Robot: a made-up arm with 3 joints.
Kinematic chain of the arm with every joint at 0, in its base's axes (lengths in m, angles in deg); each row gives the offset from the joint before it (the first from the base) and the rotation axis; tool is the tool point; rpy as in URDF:
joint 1: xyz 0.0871 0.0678 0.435 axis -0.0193 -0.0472 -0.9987
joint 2: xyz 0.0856 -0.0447 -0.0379 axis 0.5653 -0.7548 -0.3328
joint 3: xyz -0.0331 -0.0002 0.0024 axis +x
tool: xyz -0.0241 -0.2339 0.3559 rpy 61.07 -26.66 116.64
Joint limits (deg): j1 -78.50..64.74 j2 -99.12..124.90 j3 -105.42..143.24
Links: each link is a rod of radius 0.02 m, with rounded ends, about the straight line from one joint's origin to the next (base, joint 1, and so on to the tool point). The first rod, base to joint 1, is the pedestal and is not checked.
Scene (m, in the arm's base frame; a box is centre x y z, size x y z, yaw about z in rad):
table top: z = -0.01
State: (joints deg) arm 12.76 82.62 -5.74
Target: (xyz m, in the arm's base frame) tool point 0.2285 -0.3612 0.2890
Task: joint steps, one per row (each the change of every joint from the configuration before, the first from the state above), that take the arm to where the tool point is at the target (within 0.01 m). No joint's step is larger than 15 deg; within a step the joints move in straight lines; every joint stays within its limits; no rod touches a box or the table.
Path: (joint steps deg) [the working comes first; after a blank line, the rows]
Joints at the target: -18.43 16.99 59.41
Straight joint move there: clear.

1: -6.24 -13.13 13.03
2: -6.24 -13.12 13.03
3: -6.23 -13.13 13.03
4: -6.24 -13.12 13.03
5: -6.24 -13.13 13.03

